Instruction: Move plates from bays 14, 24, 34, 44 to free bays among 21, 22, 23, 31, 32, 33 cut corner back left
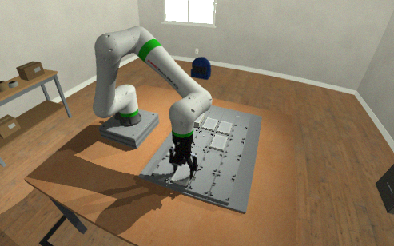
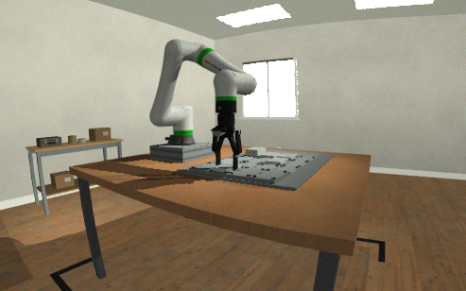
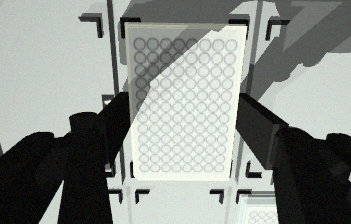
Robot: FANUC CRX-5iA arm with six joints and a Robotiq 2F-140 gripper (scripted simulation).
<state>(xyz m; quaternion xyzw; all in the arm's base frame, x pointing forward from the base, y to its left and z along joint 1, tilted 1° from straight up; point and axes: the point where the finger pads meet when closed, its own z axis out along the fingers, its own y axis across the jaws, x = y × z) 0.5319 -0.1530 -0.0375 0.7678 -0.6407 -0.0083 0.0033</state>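
Now: hand 14 cm short of the bay label 43, 19 cm to the right of it and 4 cm above it. Also, from my hand: sealed 96-well plate: 13 cm behind, 14 cm to the left, 4 cm below; sealed deep-well block: 19 cm behind, 46 cm to the left, 2 cm below.
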